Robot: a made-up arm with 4 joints.
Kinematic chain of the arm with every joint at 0, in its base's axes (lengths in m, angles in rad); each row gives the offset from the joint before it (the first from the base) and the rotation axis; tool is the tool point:
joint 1: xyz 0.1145 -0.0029 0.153 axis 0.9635 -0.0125 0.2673
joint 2: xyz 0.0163 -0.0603 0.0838 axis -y
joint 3: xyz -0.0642 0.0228 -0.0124 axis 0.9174 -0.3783 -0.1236
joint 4: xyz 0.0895 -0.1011 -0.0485 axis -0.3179 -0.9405 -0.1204
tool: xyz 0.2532 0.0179 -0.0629
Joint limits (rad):
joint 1: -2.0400..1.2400
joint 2: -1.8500..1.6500
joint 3: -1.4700..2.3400
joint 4: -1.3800..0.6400
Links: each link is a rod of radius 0.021 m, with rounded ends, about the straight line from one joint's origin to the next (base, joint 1, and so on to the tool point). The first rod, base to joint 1, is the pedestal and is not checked.
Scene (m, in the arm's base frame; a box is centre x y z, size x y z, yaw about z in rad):
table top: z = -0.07
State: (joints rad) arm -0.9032 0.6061 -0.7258 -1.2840
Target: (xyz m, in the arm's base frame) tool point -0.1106 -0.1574 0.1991
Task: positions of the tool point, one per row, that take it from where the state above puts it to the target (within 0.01 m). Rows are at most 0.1 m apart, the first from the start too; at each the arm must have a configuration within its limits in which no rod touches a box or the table.
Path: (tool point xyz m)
1: 0.1452 -0.2766 0.1965
2: 0.0741 -0.2677 0.1759
3: 0.0042 -0.2434 0.1692
4: -0.0590 -0.2056 0.1771
5: -0.1106 -0.1574 0.1991

